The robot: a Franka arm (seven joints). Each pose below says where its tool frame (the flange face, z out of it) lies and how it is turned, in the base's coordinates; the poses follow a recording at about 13 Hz.
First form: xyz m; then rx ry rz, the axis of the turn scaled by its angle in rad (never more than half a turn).
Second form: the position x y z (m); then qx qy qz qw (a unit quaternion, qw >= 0). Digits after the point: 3 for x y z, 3 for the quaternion.
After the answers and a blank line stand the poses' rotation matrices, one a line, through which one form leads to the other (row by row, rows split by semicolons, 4 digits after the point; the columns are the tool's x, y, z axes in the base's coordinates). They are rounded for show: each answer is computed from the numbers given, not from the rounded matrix.
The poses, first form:
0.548 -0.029 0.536 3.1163 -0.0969 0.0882
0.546 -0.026 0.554 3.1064 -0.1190 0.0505
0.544 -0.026 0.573 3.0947 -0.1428 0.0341
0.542 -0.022 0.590 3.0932 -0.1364 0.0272
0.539 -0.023 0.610 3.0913 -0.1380 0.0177
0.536 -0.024 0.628 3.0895 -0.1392 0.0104
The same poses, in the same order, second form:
0.548 -0.029 0.536 0.999 -0.031 0.028 0.011
0.546 -0.026 0.554 0.999 -0.038 0.016 0.016
0.544 -0.026 0.573 0.999 -0.046 0.011 0.022
0.542 -0.022 0.590 0.999 -0.044 0.009 0.023
0.539 -0.023 0.610 0.999 -0.045 0.006 0.024
0.536 -0.024 0.628 0.999 -0.045 0.003 0.024

0.9965 -0.0627 0.0558; -0.0614 -0.9978 -0.0243; 0.0572 0.0208 -0.9981
0.9965 -0.0770 0.0312; -0.0759 -0.9965 -0.0337; 0.0337 0.0312 -0.9989
0.9955 -0.0925 0.0200; -0.0916 -0.9948 -0.0444; 0.0240 0.0423 -0.9988
0.9960 -0.0884 0.0155; -0.0876 -0.9951 -0.0460; 0.0195 0.0444 -0.9988
0.9960 -0.0893 0.0093; -0.0888 -0.9949 -0.0476; 0.0135 0.0466 -0.9988
0.9959 -0.0900 0.0045; -0.0897 -0.9948 -0.0492; 0.0089 0.0486 -0.9988

